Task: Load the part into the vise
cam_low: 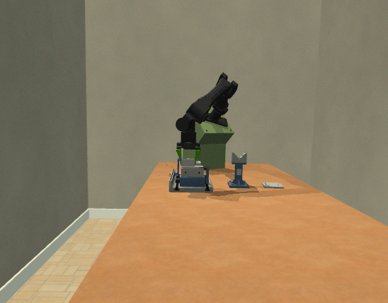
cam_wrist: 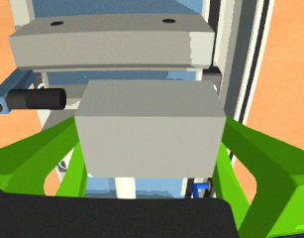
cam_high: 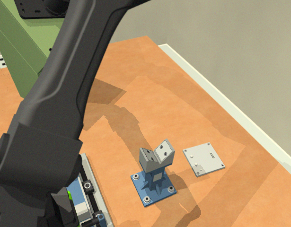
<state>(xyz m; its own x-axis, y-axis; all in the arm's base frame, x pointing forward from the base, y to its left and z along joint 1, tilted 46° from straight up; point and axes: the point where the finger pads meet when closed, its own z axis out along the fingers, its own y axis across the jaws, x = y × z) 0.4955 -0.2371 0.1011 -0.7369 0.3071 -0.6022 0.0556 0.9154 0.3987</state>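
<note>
Right now my hand is right at the grey part. From my hand the other things lie so: fixed jaw 30 mm ahead, 20 mm to the left, 40 mm below; then moving jaw 30 mm behind, 20 mm to the left, 40 mm below; then work stop 10 mm ahead, 70 mm to the left, 20 mm below.
</note>
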